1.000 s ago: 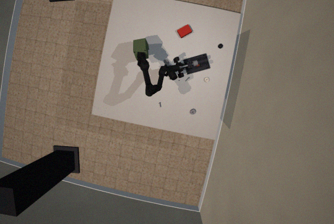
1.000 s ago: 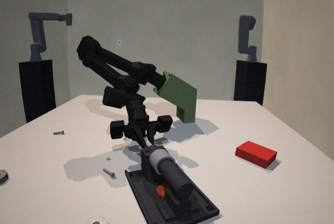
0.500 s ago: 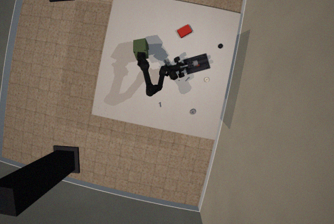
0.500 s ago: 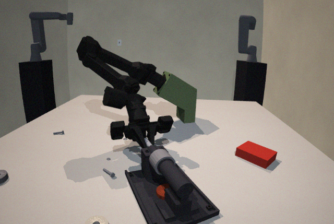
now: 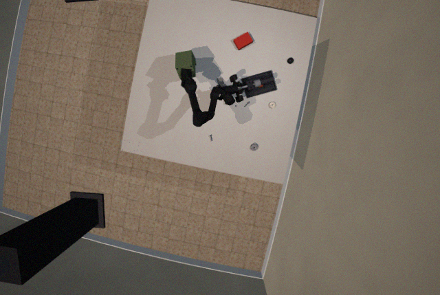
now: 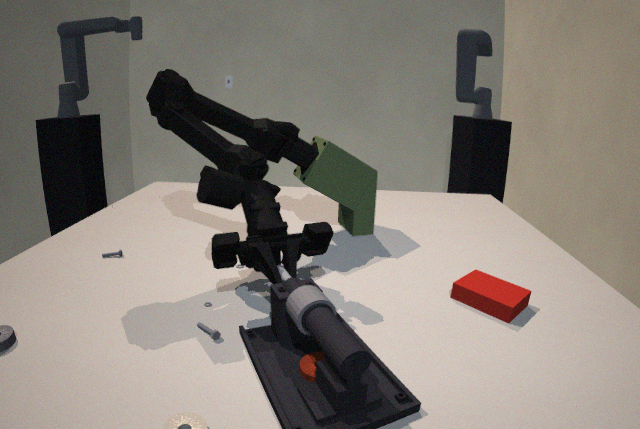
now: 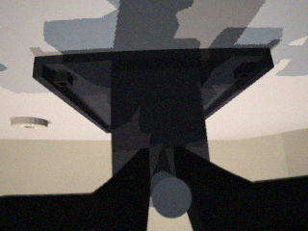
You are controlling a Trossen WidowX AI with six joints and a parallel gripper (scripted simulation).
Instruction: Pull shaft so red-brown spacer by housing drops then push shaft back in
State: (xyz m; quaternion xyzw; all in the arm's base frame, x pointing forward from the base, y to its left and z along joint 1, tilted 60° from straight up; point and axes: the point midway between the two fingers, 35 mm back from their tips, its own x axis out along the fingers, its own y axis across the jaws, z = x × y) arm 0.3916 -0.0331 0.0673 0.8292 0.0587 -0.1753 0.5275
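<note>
The thin grey shaft lies 9 cm ahead of my hand and 3 cm to the left of it. The rest, counted from my hand: black disc 37 cm ahead, 22 cm to the left, 7 cm below; then red block 1 cm ahead, 36 cm to the left, 7 cm below; then red-brown spacer 14 cm ahead, 4 cm to the left, 7 cm below.
</note>
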